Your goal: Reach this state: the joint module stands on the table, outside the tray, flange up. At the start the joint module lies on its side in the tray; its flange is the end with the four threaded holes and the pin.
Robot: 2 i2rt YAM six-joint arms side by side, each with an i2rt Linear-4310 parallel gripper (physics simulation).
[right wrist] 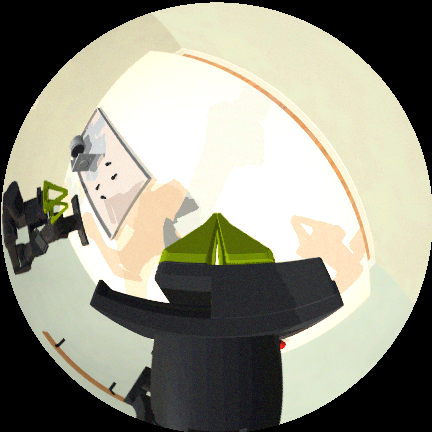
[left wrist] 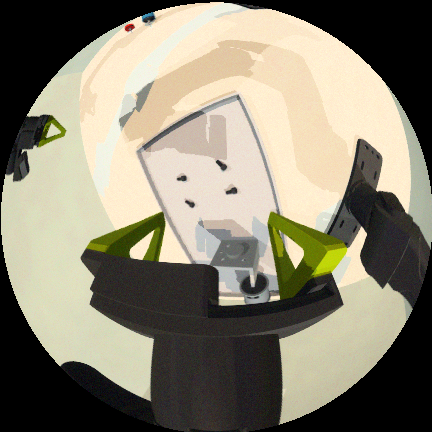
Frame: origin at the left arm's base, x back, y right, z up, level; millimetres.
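Seen in the pictures: left gripper, fingertip midpoint: (right wrist: 67, 198) (left wrist: 216, 217); right gripper, fingertip midpoint: (right wrist: 216, 218) (left wrist: 64, 132); left arm's base, link origin: (right wrist: 78, 220) (left wrist: 357, 196).
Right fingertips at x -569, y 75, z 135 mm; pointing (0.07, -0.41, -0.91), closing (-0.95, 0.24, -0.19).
Pixels of each thing's top centre, then the offset from my right fingertips to it.
- short grey cylinder, top centre: (left wrist: 253, 303) (right wrist: 70, 145) dx +446, dy -331, dz -68 mm
- tray, top centre: (left wrist: 221, 233) (right wrist: 93, 161) dx +343, dy -213, dz -119 mm
- grey bracket, top centre: (left wrist: 231, 275) (right wrist: 73, 158) dx +384, dy -245, dz -61 mm
The joint module, a short grey cylinder (left wrist: 256, 298) (right wrist: 77, 144) with a dark round end showing, is at the near end of the tray (left wrist: 261, 154) (right wrist: 126, 206) in the left wrist view. Whether it lies or stands is hard to tell; its flange holes and pin cannot be made out. A grey bracket (left wrist: 239, 254) (right wrist: 85, 162) stands right beside it and partly overlaps it in view. My left gripper (left wrist: 216, 217) (right wrist: 67, 198) is open and empty above the tray; the module shows beyond its right finger's base. My right gripper (right wrist: 216, 218) (left wrist: 64, 132) is shut and empty, well away from the tray.
Several dark screws (left wrist: 221, 165) (right wrist: 114, 176) lie in the tray's middle. The left arm's dark base plate (left wrist: 370, 162) (right wrist: 80, 220) is beside the tray. A small red item (left wrist: 130, 27) and a blue item (left wrist: 148, 18) are at the far table edge.
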